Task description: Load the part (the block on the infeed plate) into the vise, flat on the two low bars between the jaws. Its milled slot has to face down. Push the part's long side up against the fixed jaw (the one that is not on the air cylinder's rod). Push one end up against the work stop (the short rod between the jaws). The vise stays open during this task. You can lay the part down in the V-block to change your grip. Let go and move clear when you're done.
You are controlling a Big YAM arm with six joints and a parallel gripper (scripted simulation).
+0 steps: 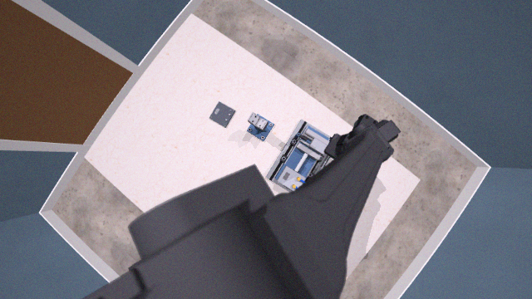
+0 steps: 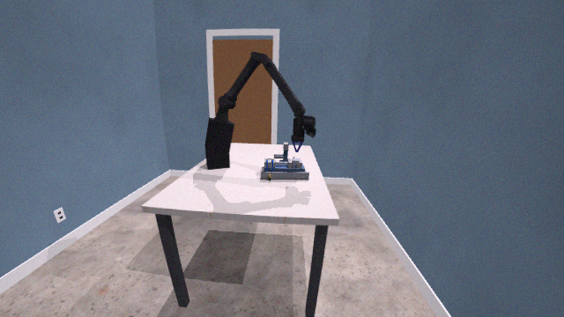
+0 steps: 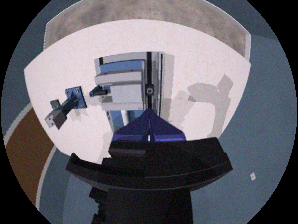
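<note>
My gripper is now 9 cm above the part and 4 cm to the right of it. The rest, counted from my hand: dark square plate (48 cm to the left, 17 cm below, 4 cm behind).
</note>
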